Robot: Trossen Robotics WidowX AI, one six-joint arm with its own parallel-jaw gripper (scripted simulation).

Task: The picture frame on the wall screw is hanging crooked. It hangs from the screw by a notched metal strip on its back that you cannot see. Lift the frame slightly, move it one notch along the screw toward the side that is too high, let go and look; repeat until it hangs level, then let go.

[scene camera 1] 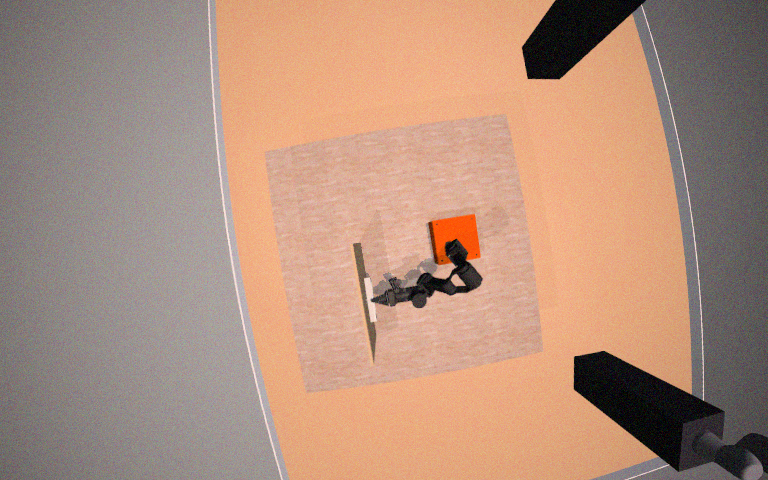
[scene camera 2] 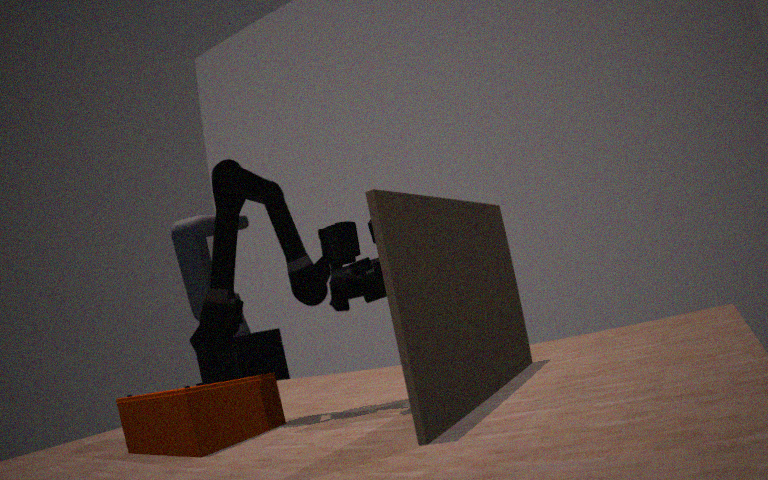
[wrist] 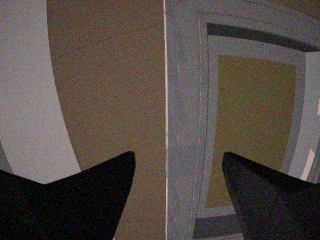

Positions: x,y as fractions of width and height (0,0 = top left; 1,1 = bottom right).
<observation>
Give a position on a wall panel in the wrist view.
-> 0.34,0.29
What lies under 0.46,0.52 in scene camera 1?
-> A wall panel.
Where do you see a wall panel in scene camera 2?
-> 0.59,0.61
</observation>
